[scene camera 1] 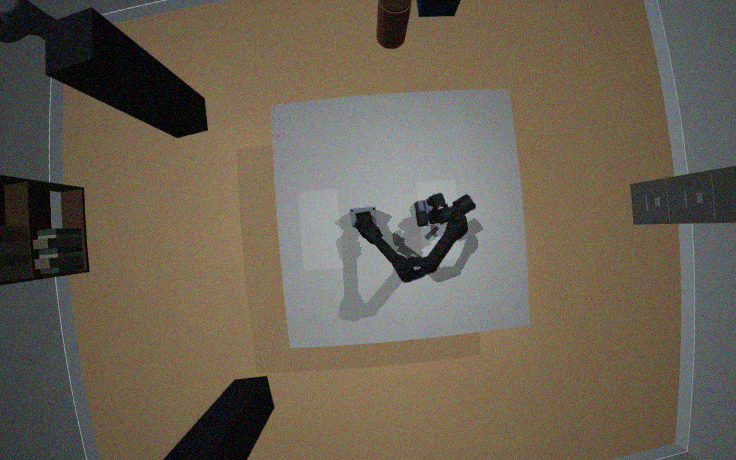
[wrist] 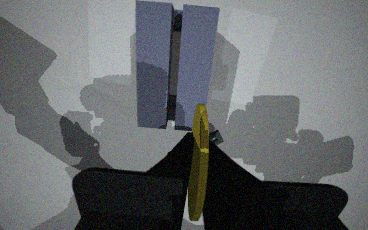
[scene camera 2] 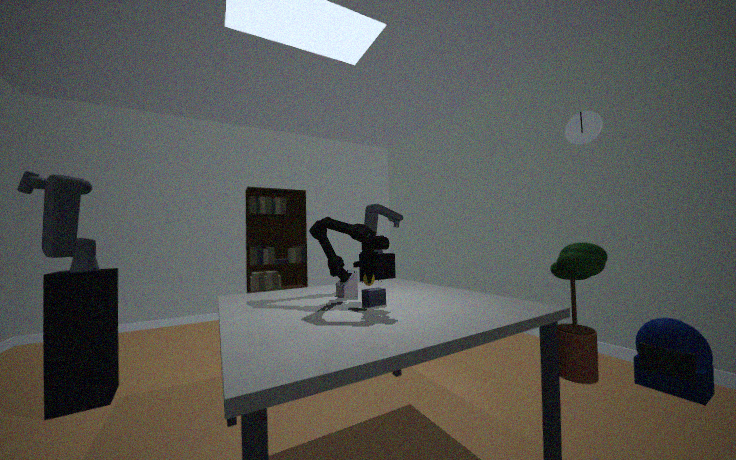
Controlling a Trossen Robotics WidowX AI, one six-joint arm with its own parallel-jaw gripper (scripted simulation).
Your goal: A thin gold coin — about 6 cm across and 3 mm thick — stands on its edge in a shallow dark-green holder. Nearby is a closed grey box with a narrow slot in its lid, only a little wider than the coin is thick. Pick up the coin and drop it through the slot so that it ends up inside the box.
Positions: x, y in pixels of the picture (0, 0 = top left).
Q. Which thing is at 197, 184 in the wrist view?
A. A gold coin.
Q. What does my gripper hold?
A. A gold coin.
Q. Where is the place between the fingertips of my gripper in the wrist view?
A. At 194, 138
